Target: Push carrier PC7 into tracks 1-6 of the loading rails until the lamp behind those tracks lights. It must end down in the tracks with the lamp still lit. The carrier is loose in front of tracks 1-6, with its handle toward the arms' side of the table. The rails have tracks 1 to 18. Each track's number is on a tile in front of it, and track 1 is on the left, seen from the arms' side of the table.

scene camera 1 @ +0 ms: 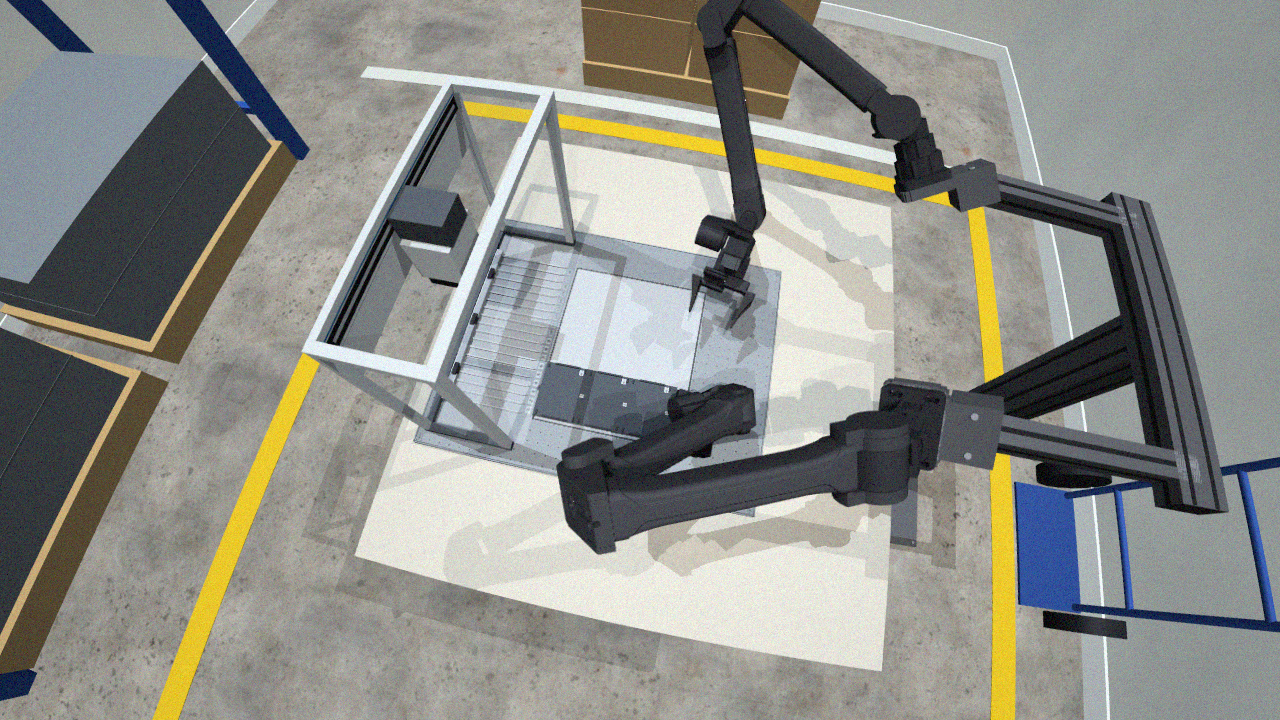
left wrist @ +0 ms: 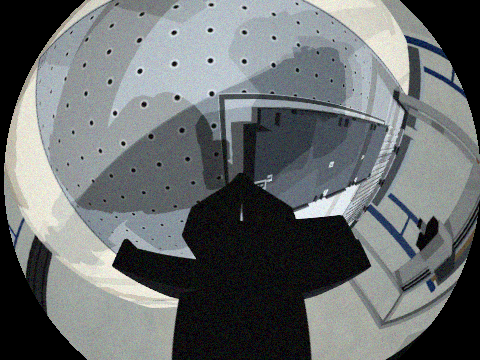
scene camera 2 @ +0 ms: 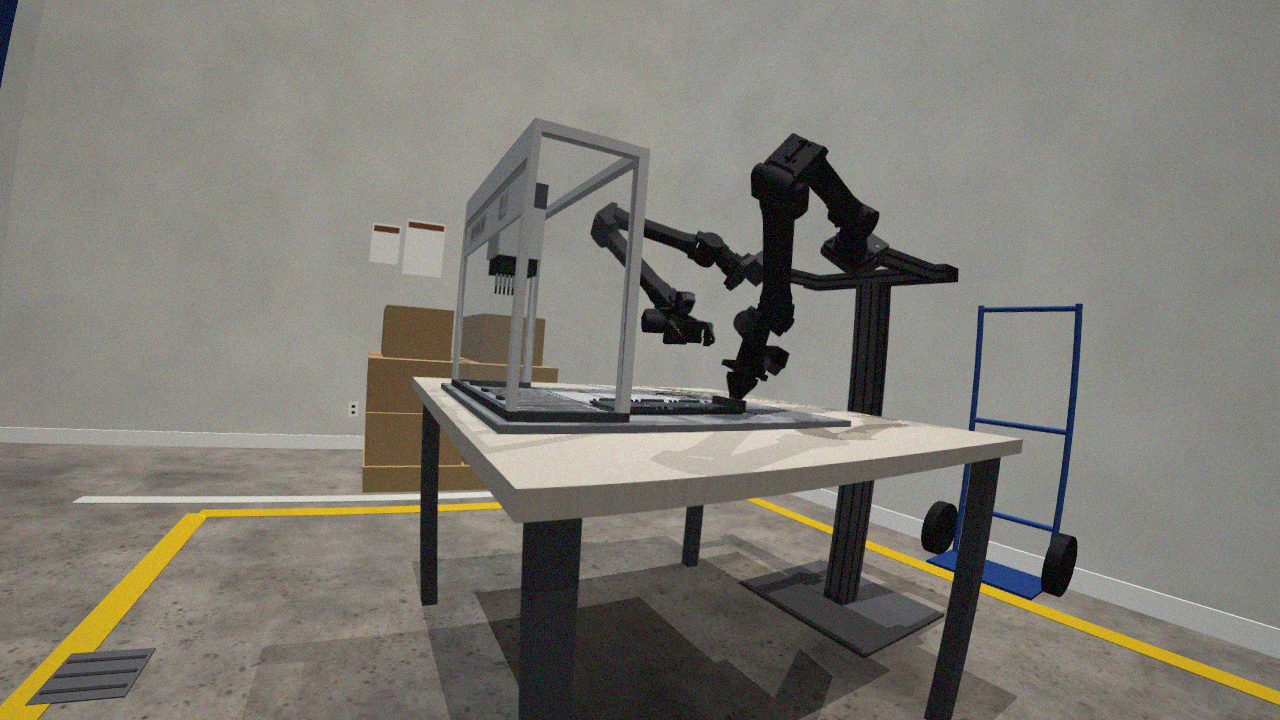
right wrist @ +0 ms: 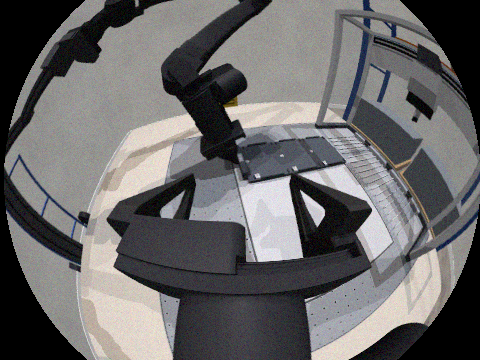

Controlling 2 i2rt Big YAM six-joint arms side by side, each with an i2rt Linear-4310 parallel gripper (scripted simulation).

Path:
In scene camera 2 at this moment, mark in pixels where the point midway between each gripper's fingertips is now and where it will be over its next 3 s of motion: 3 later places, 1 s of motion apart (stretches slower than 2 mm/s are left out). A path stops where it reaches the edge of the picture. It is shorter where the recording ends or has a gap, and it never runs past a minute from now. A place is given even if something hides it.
My left gripper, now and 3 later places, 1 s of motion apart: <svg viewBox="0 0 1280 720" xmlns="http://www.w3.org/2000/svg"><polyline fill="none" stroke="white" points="732,407 704,407 671,410 658,410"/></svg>
My right gripper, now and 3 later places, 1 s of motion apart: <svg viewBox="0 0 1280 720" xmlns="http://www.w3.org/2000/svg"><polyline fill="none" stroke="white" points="698,339 676,338 653,334 653,334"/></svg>

